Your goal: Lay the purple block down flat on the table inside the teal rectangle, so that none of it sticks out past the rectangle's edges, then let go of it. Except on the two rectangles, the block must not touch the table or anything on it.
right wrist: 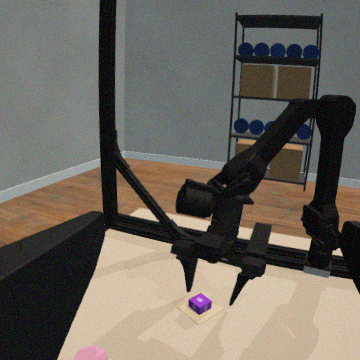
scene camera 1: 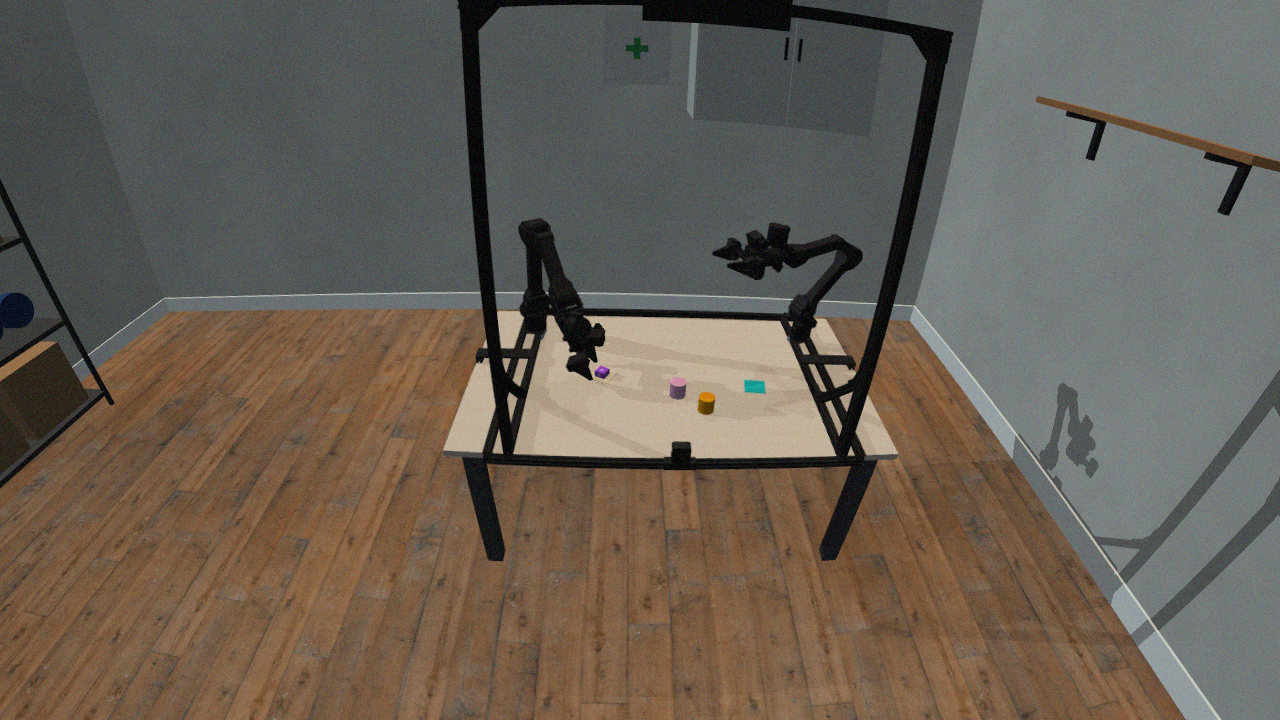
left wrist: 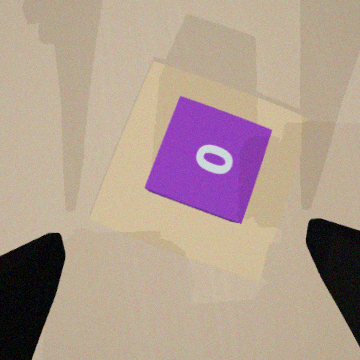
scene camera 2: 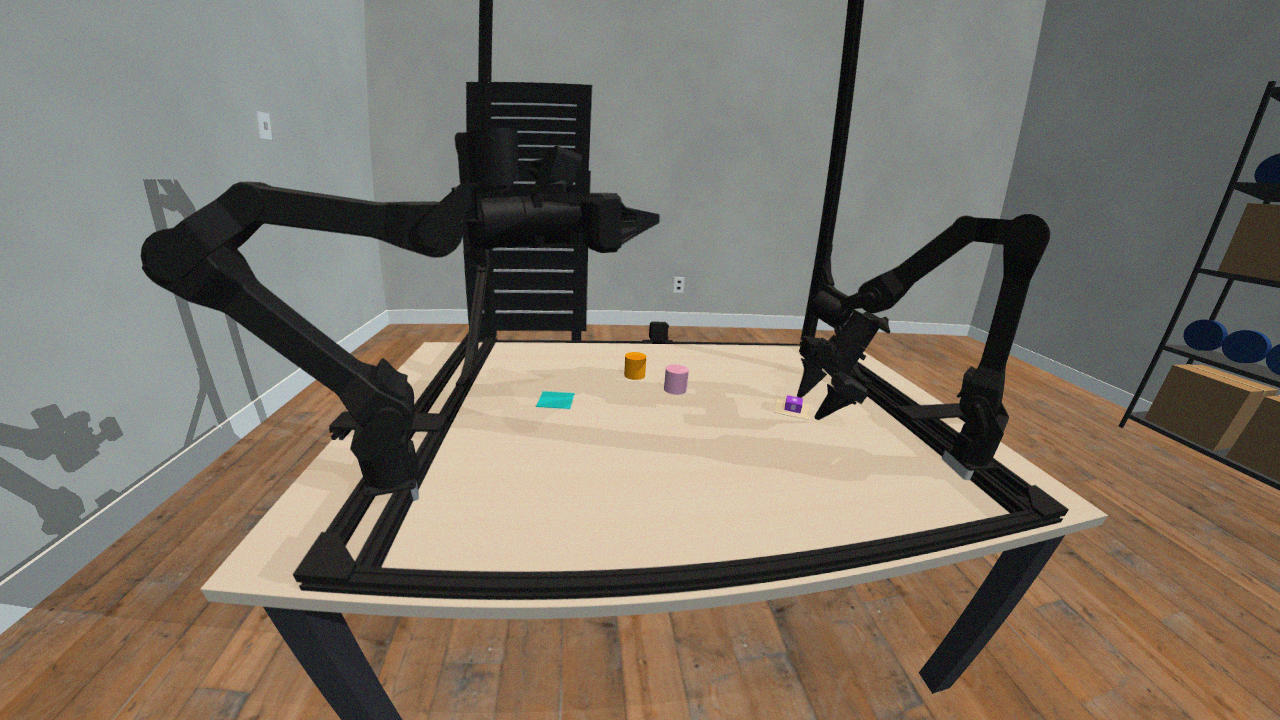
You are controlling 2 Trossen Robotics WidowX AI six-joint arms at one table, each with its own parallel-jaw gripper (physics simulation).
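Places are measured from the left arm's base along level axes (x ahead, y left, z up), in metres.
Pixels of known places: left gripper, between the fingertips: (right wrist: 208,298) (scene camera 1: 593,370) (left wrist: 186,239) (scene camera 2: 807,407); right gripper, between the fingertips: (right wrist: 226,229) (scene camera 1: 719,259) (scene camera 2: 641,216); left arm's base, origin of its link: (right wrist: 317,261) (scene camera 1: 535,329) (scene camera 2: 970,458); right arm's base, origin of its link: (scene camera 1: 799,337) (scene camera 2: 391,478).
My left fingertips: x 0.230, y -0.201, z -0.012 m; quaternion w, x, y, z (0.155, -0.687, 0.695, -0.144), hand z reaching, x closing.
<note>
Ahead of a thing's pixels: the offset from my left fingertips to its top centre. "spot": to the spot under its first point.
The purple block {dx +0.026, dy -0.008, dz +0.012 m} (scene camera 1: 602,372) (scene camera 2: 793,403) (left wrist: 208,158) (right wrist: 200,303) is a small cube with a white ring mark on top. It rests on a pale yellow rectangle {spot: dx +0.012, dy +0.023, dz -0.006 m} (left wrist: 121,207) (right wrist: 211,314) at the left of the table in scene camera 1. My left gripper (scene camera 1: 586,370) (scene camera 2: 812,405) (left wrist: 186,239) (right wrist: 208,298) is open and low over the block, with one finger on each side and neither touching it. The teal rectangle {spot: dx +0.486, dy -0.012, dz -0.006 m} (scene camera 1: 755,386) (scene camera 2: 556,400) lies bare on the far side of the table. My right gripper (scene camera 1: 726,259) (scene camera 2: 647,219) is open and empty, high above the table.
A pink cylinder {dx +0.253, dy -0.078, dz +0.039 m} (scene camera 1: 677,387) (scene camera 2: 676,379) (right wrist: 91,353) and an orange cylinder {dx +0.334, dy -0.140, dz +0.038 m} (scene camera 1: 706,403) (scene camera 2: 635,365) stand between the block and the teal rectangle. Black frame rails run along the table's sides. A shelf rack (right wrist: 233,89) stands on the floor behind.
</note>
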